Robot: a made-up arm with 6 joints. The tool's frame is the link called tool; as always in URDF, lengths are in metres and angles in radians.
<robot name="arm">
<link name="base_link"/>
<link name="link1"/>
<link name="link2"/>
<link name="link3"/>
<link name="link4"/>
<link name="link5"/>
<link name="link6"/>
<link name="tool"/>
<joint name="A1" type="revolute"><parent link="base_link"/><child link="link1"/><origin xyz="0 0 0.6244" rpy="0 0 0"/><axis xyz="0 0 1"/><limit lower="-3.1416" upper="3.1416" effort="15" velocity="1.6"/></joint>
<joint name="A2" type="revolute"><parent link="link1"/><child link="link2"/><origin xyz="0.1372 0 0" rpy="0 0 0"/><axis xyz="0 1 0"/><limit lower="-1.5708" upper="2.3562" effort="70" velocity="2.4"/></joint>
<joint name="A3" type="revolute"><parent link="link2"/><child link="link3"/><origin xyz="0 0 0.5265" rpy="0 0 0"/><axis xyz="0 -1 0"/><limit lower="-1.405" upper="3.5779" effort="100" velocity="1.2"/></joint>
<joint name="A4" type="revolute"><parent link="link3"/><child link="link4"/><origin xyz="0 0 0.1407" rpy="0 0 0"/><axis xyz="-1 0 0"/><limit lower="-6.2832" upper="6.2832" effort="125" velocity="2.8"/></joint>
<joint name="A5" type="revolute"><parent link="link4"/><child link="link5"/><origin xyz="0.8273 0 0" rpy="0 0 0"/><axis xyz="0 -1 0"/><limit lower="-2.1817" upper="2.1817" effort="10" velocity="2.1"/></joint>
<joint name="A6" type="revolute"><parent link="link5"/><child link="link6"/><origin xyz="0.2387 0 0" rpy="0 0 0"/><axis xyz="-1 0 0"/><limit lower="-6.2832" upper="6.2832" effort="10" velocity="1"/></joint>
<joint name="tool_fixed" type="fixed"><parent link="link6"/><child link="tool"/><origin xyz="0 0 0" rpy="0 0 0"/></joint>
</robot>
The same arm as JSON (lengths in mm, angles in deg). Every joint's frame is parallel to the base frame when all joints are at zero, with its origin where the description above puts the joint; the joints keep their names.
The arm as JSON. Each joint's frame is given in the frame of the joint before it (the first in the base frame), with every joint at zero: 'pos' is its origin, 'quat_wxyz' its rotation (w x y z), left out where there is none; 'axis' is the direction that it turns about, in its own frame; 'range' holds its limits. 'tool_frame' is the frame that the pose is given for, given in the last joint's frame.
{"length_unit": "mm", "angle_unit": "deg", "joints": [
  {"joint": "A1", "pos": [0.0, 0.0, 624.4], "axis": [0.0, 0.0, 1.0], "range": [-180.0, 180.0]},
  {"joint": "A2", "pos": [137.2, 0.0, 0.0], "axis": [0.0, 1.0, 0.0], "range": [-90.0, 135.0]},
  {"joint": "A3", "pos": [0.0, 0.0, 526.5], "axis": [0.0, -1.0, 0.0], "range": [-80.5, 205.0]},
  {"joint": "A4", "pos": [0.0, 0.0, 140.7], "axis": [-1.0, 0.0, 0.0], "range": [-360.0, 360.0]},
  {"joint": "A5", "pos": [827.3, 0.0, 0.0], "axis": [0.0, -1.0, 0.0], "range": [-125.0, 125.0]},
  {"joint": "A6", "pos": [238.7, 0.0, 0.0], "axis": [-1.0, 0.0, 0.0], "range": [-360.0, 360.0]}
], "tool_frame": {"pos": [0.0, 0.0, 0.0]}}

